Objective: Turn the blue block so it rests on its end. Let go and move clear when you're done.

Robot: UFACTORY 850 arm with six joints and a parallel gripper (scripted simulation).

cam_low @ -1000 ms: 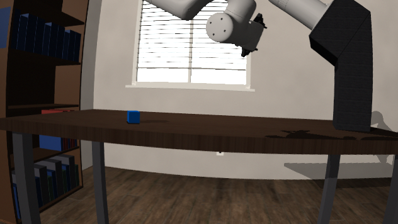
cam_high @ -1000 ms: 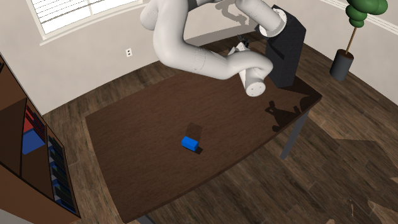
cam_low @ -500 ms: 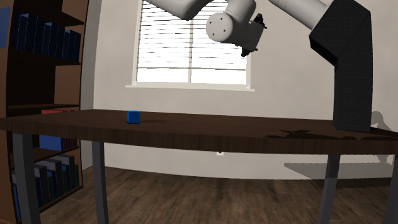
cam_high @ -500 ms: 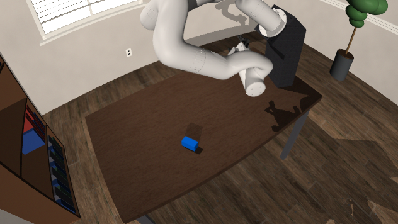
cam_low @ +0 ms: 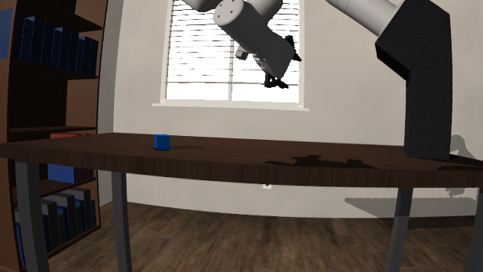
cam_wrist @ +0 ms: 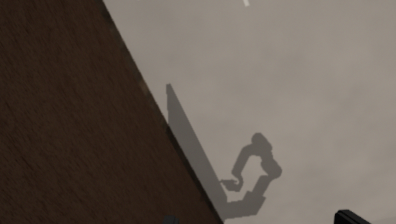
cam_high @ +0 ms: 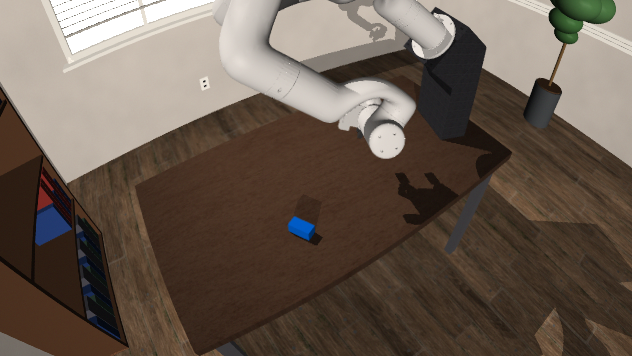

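The blue block lies 340 mm ahead of my hand, 90 mm to the left of it and 200 mm below it.
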